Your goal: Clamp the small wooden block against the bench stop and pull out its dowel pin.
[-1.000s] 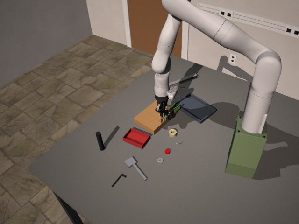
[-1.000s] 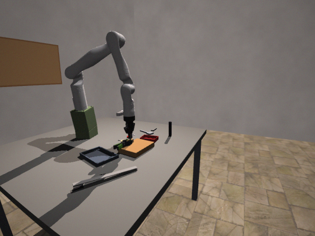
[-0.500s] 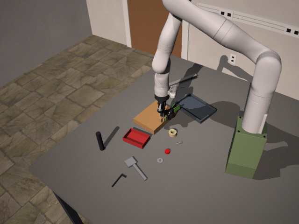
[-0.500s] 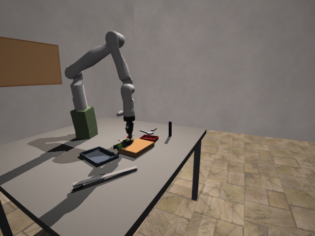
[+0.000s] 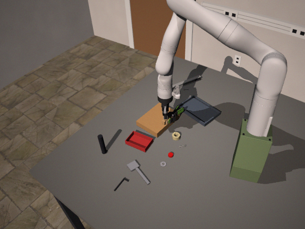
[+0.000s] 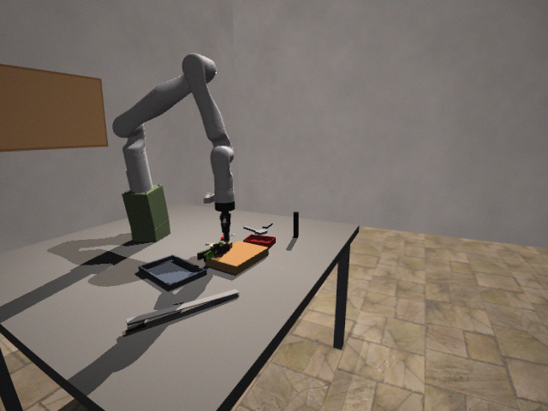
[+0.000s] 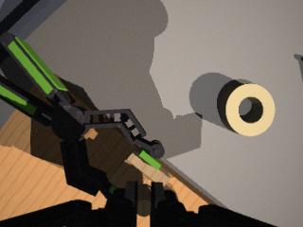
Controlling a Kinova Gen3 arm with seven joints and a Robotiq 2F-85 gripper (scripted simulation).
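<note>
Now: the wooden dowel pin 20 mm below my hand. Also, from my hand: wooden block 40 mm below; then tape roll 90 mm behind, 50 mm to the left, 70 mm below; then wooden bench board 50 mm ahead, 20 mm to the right, 60 mm below.
</note>
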